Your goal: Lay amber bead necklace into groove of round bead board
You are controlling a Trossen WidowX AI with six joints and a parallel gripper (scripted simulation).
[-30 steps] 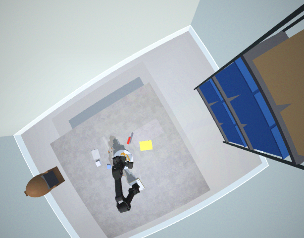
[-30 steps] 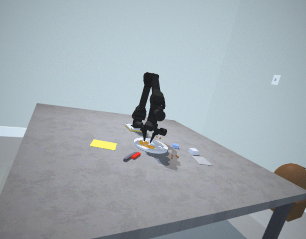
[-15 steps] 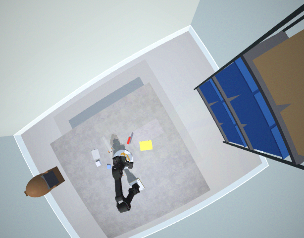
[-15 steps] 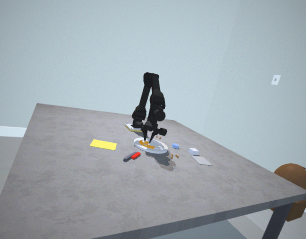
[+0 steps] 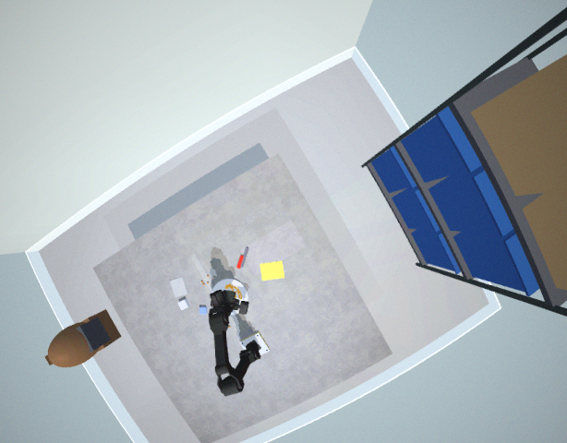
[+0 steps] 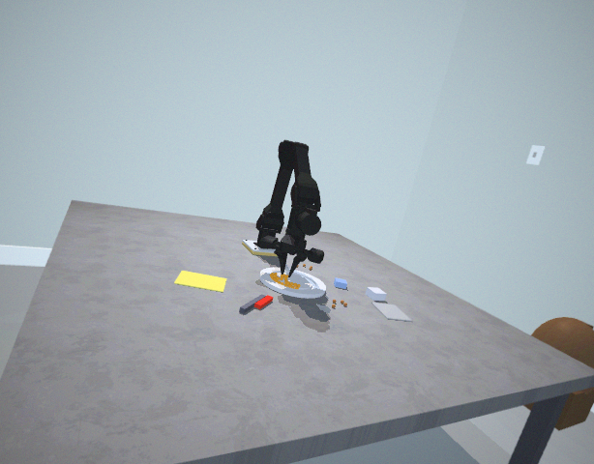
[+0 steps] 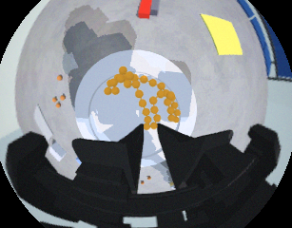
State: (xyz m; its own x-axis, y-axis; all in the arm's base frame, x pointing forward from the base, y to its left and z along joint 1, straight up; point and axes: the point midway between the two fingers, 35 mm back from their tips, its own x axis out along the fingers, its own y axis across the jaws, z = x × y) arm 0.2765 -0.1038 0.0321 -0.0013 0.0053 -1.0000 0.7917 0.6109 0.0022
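My gripper tip is 2 cm to the right of the round white bead board, 2 cm short of it and 1 cm above it. Round my gripper tip: yellow sheet (26 cm to the right, 2 cm behind, 1 cm below); blue block (18 cm to the left, 6 cm ahead, 1 cm below); grey tool (17 cm to the right, 13 cm ahead, 1 cm below).
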